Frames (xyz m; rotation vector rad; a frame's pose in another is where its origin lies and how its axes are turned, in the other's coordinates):
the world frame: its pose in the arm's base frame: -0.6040 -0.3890 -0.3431 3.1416 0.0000 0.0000
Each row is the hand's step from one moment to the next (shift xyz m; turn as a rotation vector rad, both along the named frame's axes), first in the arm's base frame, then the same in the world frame.
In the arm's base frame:
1: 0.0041 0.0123 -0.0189 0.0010 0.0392 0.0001
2: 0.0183 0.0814 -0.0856 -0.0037 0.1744 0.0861
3: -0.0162 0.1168 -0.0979 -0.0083 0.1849 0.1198
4: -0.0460 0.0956 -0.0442 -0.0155 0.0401 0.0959
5: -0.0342 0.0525 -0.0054 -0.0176 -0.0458 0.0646
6: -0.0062 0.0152 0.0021 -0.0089 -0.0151 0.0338
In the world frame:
1: 0.0041 -0.0123 0.0189 0.0010 -0.0392 -0.0001
2: 0.0183 -0.0814 0.0856 -0.0037 -0.1744 -0.0861
3: -0.0162 -0.1168 0.0979 -0.0083 -0.1849 -0.1198
4: -0.0460 -0.0956 0.0442 -0.0155 -0.0401 -0.0959
5: -0.0342 -0.0525 0.0054 -0.0176 0.0458 -0.0646
6: -0.0062 -0.0152 -0.0021 -0.0089 0.0151 -0.0338

